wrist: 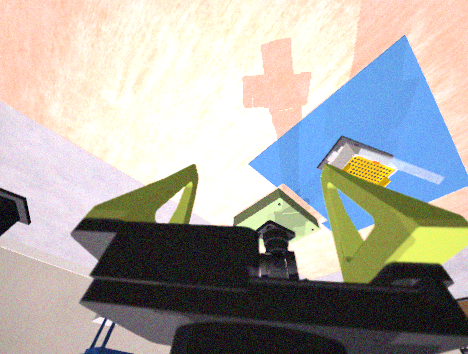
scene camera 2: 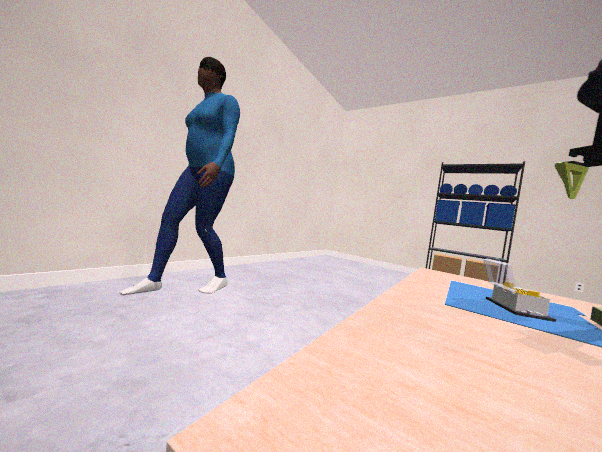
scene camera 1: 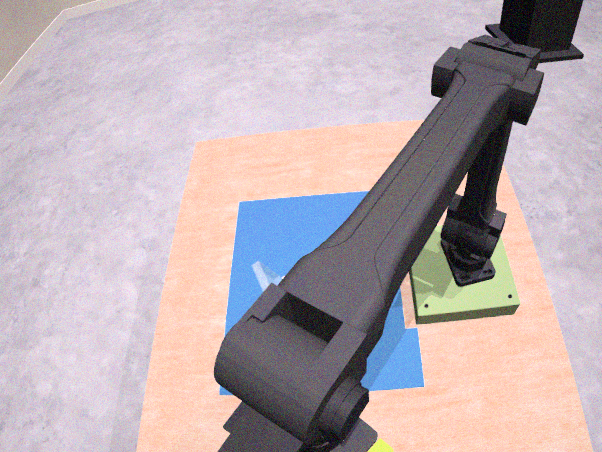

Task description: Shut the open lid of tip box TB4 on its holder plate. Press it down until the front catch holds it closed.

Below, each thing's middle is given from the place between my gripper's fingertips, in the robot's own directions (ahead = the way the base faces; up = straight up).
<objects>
Now: hand 5 cm short of the clear lid [wrist: 388, 161], 32 cm to the left of it and 21 cm above it. Also, from my hand: yellow perforated tip rack [wrist: 365, 169]: 1 cm behind, 34 cm to the right, 25 cm below.
</objects>
